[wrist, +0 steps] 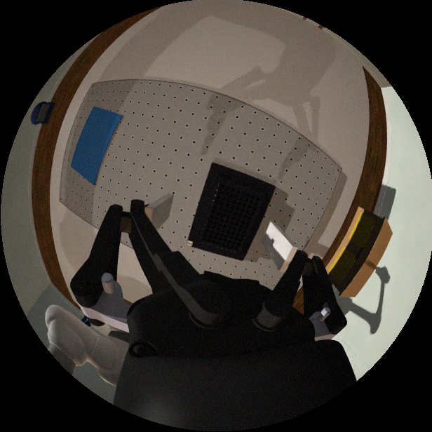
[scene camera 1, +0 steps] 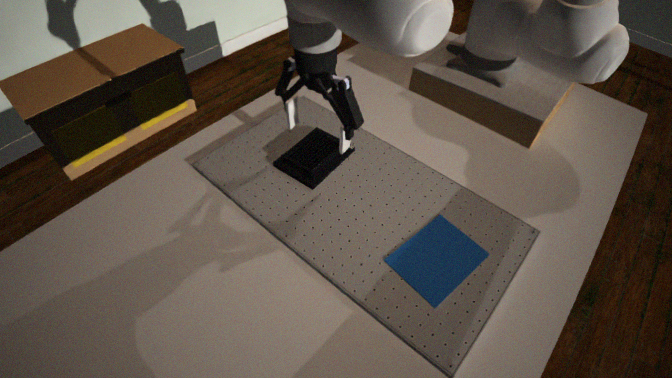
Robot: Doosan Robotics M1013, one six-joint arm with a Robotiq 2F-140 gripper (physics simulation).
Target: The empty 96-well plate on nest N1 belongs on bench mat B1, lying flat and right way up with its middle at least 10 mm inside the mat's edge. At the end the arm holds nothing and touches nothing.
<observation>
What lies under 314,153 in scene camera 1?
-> A black 96-well plate.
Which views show the gripper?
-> The wrist view and scene camera 1: all of them.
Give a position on a black nest N1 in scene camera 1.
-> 334,163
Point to a black nest N1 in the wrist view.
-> At 232,174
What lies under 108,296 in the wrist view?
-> The gripper.
</observation>
